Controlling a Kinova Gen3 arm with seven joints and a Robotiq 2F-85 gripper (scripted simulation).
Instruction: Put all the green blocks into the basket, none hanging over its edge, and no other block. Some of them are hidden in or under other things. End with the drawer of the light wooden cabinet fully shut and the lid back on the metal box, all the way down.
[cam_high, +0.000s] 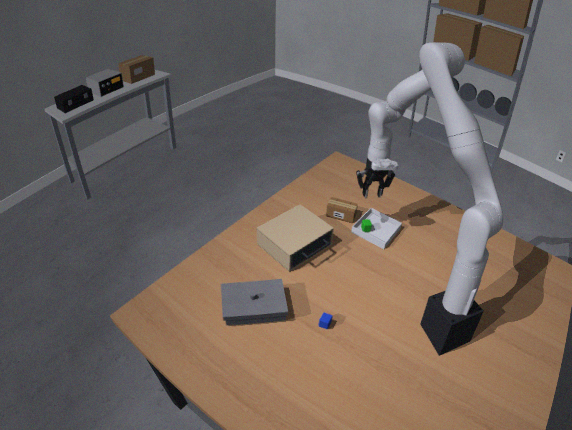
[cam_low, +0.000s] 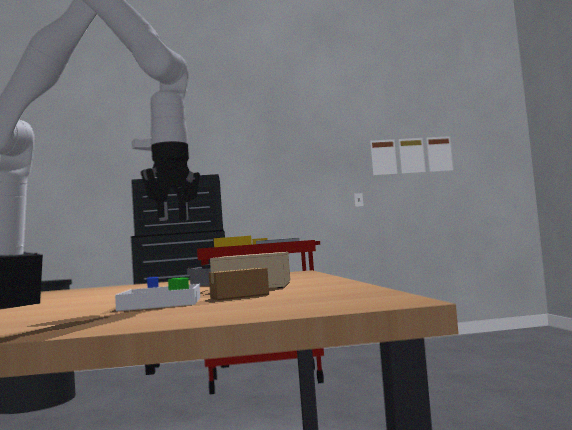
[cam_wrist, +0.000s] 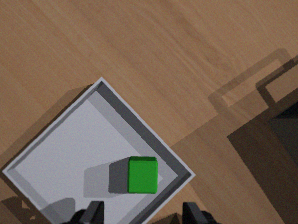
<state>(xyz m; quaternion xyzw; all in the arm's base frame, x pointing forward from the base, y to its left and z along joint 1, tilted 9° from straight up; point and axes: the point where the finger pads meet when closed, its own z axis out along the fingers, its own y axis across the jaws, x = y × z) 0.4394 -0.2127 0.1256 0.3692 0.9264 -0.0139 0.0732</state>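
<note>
The grey lid lies 530 mm to the left of my hand, 130 mm below it and 70 mm ahead of it. From my hand the other things lie so: cardboard box 150 mm below, 120 mm ahead, 20 mm to the right; then drawer 230 mm to the left, 140 mm below, 140 mm ahead; then white basket 170 mm below, 30 mm to the right, 30 mm behind.
</note>
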